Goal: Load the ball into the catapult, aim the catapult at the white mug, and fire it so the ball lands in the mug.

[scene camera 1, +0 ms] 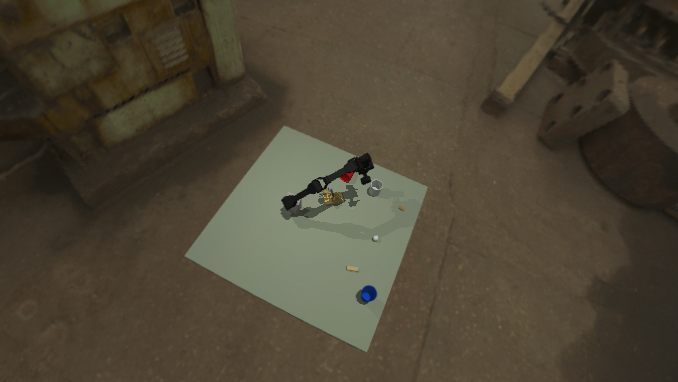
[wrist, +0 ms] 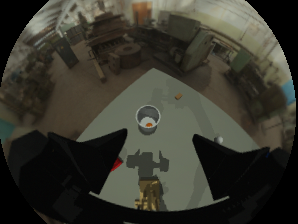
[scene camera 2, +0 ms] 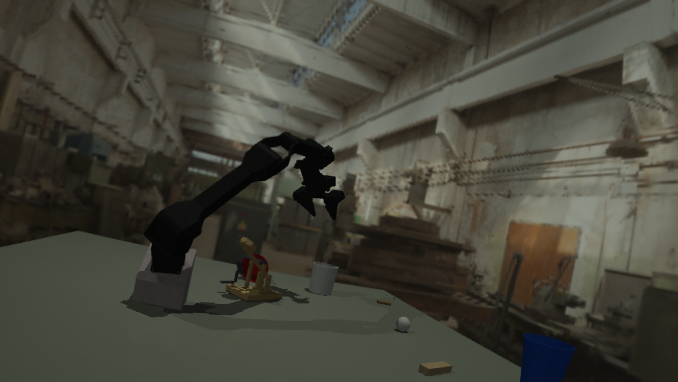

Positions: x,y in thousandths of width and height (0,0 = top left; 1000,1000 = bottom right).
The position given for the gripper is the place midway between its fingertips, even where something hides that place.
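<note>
Gripper (scene camera 2: 479,569), (wrist: 542,605): open, holding nothing.
</note>
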